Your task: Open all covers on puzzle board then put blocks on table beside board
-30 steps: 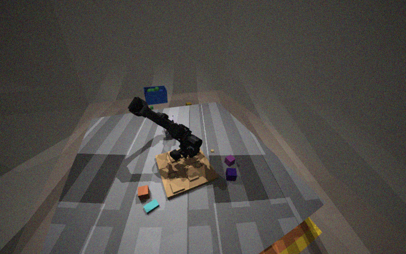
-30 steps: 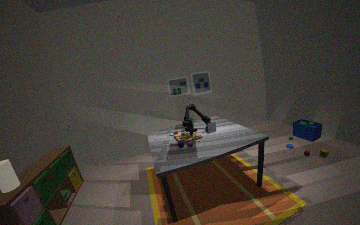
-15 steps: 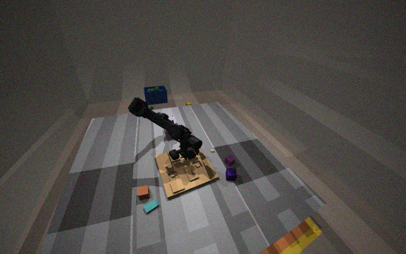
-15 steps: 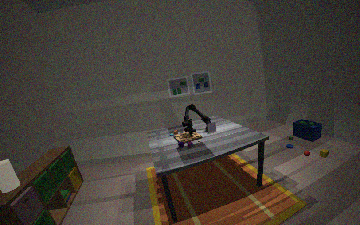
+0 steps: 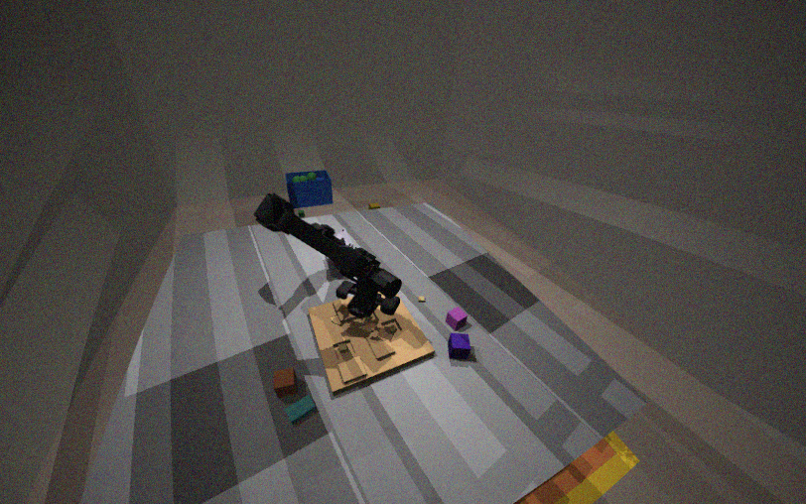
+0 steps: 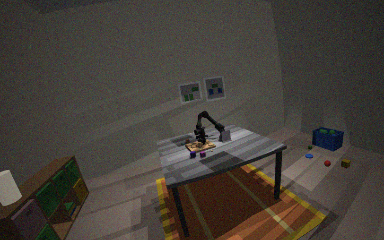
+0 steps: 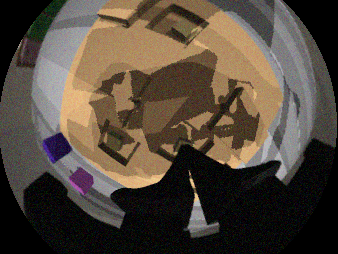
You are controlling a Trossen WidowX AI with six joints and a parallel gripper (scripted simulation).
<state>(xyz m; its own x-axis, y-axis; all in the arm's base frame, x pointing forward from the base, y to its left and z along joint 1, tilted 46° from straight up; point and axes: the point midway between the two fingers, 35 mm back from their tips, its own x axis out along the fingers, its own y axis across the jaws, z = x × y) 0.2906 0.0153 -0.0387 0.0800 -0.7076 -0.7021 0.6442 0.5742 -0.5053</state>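
My gripper tip is now 50 mm short of the tan puzzle board and 10 mm to the left of it. Round my gripper tip: magenta block (90 mm ahead, 270 mm to the left); orange block (160 mm ahead, 250 mm to the right); purple block (190 mm ahead, 220 mm to the left, 10 mm above).
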